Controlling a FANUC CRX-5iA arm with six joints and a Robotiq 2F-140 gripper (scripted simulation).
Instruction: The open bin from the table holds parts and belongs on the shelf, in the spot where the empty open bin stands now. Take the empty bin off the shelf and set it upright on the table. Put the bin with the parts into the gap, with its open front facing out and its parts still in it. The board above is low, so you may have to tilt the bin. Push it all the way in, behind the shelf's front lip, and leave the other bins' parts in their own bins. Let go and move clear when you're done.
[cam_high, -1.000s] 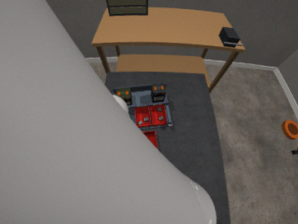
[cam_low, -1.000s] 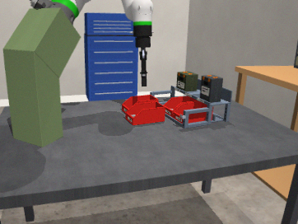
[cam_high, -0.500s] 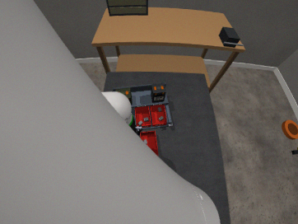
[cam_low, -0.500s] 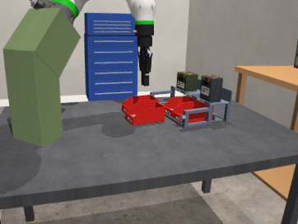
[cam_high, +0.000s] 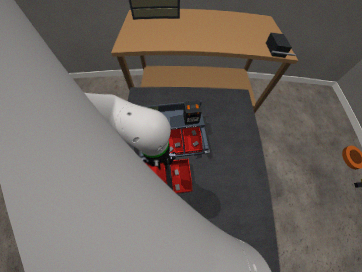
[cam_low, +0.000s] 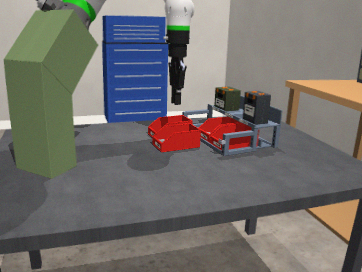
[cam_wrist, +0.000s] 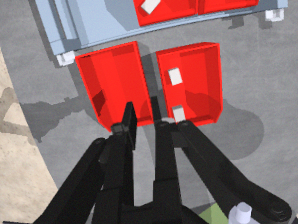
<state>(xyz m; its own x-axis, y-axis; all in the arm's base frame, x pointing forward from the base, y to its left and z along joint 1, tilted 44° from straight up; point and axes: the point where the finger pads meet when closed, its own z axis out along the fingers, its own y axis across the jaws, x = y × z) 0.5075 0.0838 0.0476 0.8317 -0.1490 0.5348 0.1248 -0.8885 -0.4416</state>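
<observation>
Right now the part is 10 mm ahead of my hand, 60 mm to the right of it and 180 mm below it. The rest, counted from my hand: grey shelf (220 mm ahead, 30 mm to the right, 120 mm below); then dark box (310 mm ahead, 140 mm to the right, 30 mm below).
</observation>
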